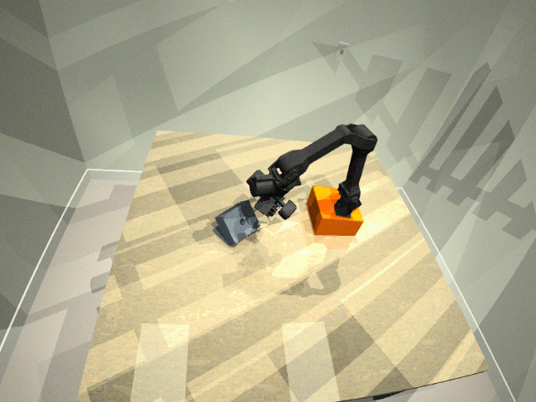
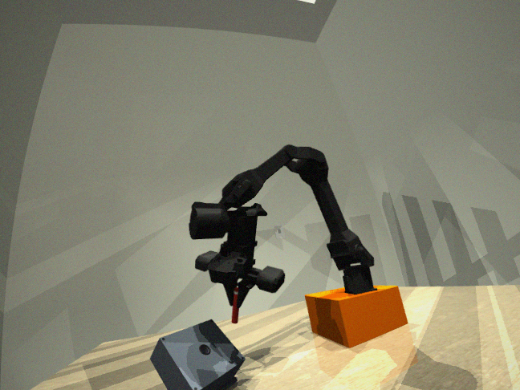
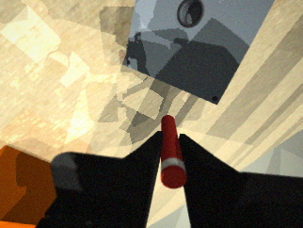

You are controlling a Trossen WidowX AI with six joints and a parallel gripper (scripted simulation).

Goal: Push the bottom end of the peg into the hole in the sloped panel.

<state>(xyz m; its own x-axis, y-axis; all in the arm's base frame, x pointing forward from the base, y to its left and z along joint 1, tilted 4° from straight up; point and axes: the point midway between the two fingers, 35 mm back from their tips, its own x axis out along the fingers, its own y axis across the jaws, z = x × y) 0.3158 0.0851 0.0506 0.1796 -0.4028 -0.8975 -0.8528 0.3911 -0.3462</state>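
The grey-blue sloped panel is 80 mm below my gripper tip, 80 mm ahead of it and 50 mm to the left of it. The rest, counted from my gripper tip: red round peg 20 mm above, 10 mm behind.
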